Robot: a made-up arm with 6 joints.
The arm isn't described. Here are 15 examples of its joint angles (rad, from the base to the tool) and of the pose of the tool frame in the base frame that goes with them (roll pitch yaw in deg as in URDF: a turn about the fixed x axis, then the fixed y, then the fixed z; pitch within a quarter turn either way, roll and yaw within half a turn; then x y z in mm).
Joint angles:
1: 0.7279 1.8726 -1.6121 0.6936 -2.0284 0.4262
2: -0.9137 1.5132 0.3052 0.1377 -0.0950 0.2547
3: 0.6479 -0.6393 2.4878 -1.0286 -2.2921 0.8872
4: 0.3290 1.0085 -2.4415 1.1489 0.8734 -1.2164
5: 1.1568 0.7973 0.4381 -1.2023 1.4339 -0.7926
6: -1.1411 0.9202 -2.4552 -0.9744 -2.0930 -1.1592
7: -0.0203 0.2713 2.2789 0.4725 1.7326 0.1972
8: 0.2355 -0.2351 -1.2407 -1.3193 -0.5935 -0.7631
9: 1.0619 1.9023 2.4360 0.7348 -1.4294 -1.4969
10: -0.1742 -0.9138 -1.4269 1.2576 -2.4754 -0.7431
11: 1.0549 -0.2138 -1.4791 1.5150 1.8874 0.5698
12: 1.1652 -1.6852 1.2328 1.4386 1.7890 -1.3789
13: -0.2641 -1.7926 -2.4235 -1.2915 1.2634 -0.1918
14: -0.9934 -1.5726 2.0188 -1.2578 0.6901 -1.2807
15: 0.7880 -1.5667 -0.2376 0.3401 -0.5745 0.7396
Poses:
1: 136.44 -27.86 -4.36 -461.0 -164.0 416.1
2: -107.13 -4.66 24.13 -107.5 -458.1 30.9
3: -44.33 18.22 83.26 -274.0 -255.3 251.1
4: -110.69 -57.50 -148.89 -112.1 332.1 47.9
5: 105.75 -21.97 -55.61 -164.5 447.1 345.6
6: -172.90 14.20 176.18 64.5 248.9 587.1
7: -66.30 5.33 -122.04 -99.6 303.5 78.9
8: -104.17 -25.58 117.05 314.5 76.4 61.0
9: -54.84 4.16 113.54 145.7 -90.9 -28.4
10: 15.29 49.82 31.95 -446.4 152.3 335.4
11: 103.05 31.53 -136.11 70.7 -34.4 597.6
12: 48.25 63.32 -148.80 128.3 -49.9 554.7
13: -166.83 -14.19 -178.37 224.6 229.9 499.9
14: -122.01 7.08 102.78 299.5 -251.8 469.2
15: 21.02 26.88 -29.47 -128.3 454.5 454.4
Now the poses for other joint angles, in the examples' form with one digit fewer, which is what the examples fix.
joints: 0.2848 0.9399 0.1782 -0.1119 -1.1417 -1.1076
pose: -46.7 39.7 -12.7 -582 -74 86
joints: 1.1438 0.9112 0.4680 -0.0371 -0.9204 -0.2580
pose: -94.7 39.0 -96.1 -433 406 165
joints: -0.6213 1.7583 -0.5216 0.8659 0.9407 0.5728
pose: -80.8 -53.7 39.0 137 -178 -80
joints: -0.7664 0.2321 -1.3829 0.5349 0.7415 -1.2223
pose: -177.0 -60.2 -57.3 -381 277 159
